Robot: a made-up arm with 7 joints. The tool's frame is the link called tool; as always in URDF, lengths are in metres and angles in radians. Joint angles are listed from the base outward.
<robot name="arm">
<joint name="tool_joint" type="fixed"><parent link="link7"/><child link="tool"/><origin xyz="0 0 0" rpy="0 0 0"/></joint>
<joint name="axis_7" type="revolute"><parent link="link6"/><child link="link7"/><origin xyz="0 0 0" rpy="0 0 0"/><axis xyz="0 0 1"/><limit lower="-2.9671" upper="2.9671"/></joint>
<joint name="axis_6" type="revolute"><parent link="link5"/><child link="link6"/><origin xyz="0 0 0" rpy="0 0 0"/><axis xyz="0 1 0"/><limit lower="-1.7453" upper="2.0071"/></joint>
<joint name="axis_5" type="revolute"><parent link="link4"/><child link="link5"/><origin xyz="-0.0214 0 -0.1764" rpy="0 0 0"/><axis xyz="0 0 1"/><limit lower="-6.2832" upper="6.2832"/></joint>
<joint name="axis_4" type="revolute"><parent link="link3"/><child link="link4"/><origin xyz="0.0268 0 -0.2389" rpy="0 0 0"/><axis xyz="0 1 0"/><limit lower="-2.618" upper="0.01"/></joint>
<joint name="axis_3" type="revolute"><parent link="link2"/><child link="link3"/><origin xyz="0 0 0" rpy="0 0 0"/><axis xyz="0 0 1"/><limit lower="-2.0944" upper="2.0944"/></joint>
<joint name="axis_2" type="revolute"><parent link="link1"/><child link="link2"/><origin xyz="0 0 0" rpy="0 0 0"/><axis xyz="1 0 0"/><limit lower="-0.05" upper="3.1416"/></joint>
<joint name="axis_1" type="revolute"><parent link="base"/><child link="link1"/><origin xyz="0 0 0" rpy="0 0 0"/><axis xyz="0 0.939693 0.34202"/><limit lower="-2.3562" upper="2.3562"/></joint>
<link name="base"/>
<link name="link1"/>
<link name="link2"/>
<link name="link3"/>
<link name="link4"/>
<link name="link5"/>
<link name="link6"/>
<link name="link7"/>
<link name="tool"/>
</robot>
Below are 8 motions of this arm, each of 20 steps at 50 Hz.
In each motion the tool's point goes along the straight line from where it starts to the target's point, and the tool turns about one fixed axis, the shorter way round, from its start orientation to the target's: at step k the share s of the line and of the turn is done. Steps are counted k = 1, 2, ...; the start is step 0. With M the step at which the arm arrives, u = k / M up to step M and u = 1 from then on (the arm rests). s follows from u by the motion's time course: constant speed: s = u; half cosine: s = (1 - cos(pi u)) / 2; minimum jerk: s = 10 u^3 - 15 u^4 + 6 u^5.
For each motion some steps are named. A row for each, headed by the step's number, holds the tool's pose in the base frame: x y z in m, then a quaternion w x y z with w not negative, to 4 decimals.
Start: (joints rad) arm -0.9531 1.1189 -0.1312 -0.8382 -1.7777 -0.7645 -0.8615
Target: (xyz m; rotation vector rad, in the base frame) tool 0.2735 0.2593 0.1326 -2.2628 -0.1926 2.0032
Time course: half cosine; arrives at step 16
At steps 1, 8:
1: 0.3110 0.2472 0.0413 0.1753 -0.5904 -0.1197 0.7787
8: 0.2924 0.2532 0.0865 0.1174 -0.6722 -0.0925 0.7252

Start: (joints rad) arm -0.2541 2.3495 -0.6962 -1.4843 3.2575 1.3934 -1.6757
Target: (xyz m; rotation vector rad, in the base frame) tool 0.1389 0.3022 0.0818 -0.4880 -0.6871 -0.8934
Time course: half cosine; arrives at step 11
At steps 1, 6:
1: 0.1494 0.2738 0.1372 0.7898 -0.2092 -0.3607 -0.4497
6: 0.1435 0.2898 0.1060 0.8056 -0.2204 -0.3393 -0.4327

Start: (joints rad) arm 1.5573 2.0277 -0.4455 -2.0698 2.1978 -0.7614 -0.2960
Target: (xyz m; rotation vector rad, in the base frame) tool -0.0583 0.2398 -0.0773 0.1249 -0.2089 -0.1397
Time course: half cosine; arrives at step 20
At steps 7, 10, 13, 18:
7: -0.0604 0.2325 -0.0950 0.9801 0.1282 -0.1088 0.1051
10: -0.0598 0.2348 -0.0894 0.9870 0.1080 -0.1077 0.0507
13: -0.0591 0.2371 -0.0839 0.9905 0.0874 -0.1063 -0.0040
18: -0.0584 0.2396 -0.0779 0.9904 0.0645 -0.1043 -0.0637

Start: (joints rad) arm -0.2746 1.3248 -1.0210 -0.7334 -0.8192 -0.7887 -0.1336
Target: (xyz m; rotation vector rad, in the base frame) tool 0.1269 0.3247 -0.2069 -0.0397 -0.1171 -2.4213
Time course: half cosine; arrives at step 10
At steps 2, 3, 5, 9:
2: 0.1460 0.3347 -0.1756 0.3885 0.0903 -0.0718 -0.9142
3: 0.1436 0.3335 -0.1794 0.3842 0.0774 -0.0686 -0.9175
5: 0.1374 0.3302 -0.1896 0.3723 0.0431 -0.0600 -0.9252
9: 0.1274 0.3250 -0.2061 0.3520 -0.0125 -0.0460 -0.9348

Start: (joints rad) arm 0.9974 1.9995 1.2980 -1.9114 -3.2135 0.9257 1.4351
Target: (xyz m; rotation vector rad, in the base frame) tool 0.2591 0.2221 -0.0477 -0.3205 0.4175 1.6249
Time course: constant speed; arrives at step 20
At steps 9, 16, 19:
9: 0.2288 0.1824 0.0481 0.6766 -0.3673 0.2039 0.6048
16: 0.2481 0.2077 -0.0129 0.6691 -0.2254 0.1929 0.6814
19: 0.2563 0.2185 -0.0390 0.6605 -0.1626 0.1866 0.7088

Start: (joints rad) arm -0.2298 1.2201 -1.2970 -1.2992 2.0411 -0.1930 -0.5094
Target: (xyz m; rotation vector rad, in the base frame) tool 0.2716 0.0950 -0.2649 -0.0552 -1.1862 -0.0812
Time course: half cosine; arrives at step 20
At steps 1, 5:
1: 0.1282 0.2172 -0.2587 0.9480 0.0000 -0.3182 -0.0059
5: 0.1485 0.1999 -0.2596 0.9352 -0.0037 -0.3540 -0.0105

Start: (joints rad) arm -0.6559 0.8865 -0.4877 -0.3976 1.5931 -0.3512 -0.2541
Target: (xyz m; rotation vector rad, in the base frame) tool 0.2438 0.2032 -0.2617 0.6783 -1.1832 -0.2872
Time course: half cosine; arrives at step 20
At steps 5, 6, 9, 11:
5: 0.2734 0.2475 -0.1886 0.6897 0.2038 -0.6595 0.2187
6: 0.2713 0.2444 -0.1937 0.6988 0.2127 -0.6547 0.1947
9: 0.2639 0.2332 -0.2122 0.7271 0.2432 -0.6331 0.1066
11: 0.2584 0.2251 -0.2256 0.7432 0.2639 -0.6134 0.0420

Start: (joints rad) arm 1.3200 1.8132 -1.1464 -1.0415 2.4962 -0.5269 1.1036
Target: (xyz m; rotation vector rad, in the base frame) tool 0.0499 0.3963 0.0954 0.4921 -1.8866 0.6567
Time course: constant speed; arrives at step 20
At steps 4, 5, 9, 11, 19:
4: -0.1230 0.3572 0.0231 0.5581 0.4699 -0.4022 0.5531
5: -0.1122 0.3596 0.0276 0.5605 0.4568 -0.4311 0.5398
9: -0.0690 0.3694 0.0457 0.5632 0.3990 -0.5412 0.4803
11: -0.0474 0.3743 0.0547 0.5605 0.3672 -0.5926 0.4470
19: 0.0391 0.3939 0.0909 0.5235 0.2242 -0.7675 0.2943

